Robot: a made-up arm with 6 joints.
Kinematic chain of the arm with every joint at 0, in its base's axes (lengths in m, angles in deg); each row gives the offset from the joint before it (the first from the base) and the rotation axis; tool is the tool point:
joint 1: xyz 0 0 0.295 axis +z
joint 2: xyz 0 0 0 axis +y
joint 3: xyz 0 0 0.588 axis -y
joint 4: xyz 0 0 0 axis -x
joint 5: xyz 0.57 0 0 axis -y
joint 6: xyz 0 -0.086 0 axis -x
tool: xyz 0 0 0
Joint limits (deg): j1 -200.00..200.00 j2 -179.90..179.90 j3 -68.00..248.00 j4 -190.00..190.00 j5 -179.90..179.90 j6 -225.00..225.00
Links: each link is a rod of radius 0.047 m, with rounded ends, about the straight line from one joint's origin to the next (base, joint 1, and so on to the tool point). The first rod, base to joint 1, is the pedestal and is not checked.
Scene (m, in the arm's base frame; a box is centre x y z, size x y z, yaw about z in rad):
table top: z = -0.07
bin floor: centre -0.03 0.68 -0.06 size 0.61 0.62 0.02 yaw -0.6
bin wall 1: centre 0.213 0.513 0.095 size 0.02 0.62 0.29 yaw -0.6
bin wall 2: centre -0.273 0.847 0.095 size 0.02 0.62 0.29 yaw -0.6
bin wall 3: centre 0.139 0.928 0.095 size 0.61 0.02 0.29 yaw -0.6
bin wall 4: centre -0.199 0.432 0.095 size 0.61 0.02 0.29 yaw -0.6
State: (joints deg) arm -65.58 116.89 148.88 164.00 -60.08 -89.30
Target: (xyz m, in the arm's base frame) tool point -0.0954 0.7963 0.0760
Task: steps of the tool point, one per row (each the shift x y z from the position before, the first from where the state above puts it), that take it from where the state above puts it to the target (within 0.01 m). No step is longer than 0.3 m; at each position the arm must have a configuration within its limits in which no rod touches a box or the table.
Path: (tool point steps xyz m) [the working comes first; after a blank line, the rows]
Joints at the target: 90.70 61.79 1.82 184.67 -60.08 -89.30
Straight joint move there: touches bin wall 1, bin wall 3.

1: 0.2391 0.0974 0.0146
2: 0.2060 0.1736 0.0145
3: 0.1480 0.2355 0.0139
4: 0.0709 0.2746 0.0127
5: -0.0155 0.2854 0.0113
6: -0.1009 0.2662 0.0093
7: -0.1748 0.2198 0.0070
8: -0.2282 0.1515 0.0041
9: -0.2549 0.0699 0.0012
10: -0.2516 -0.0145 -0.0022
11: -0.2203 -0.0910 -0.0058
12: -0.0003 0.0196 -0.1769
13: 0.0003 -0.0197 -0.1788

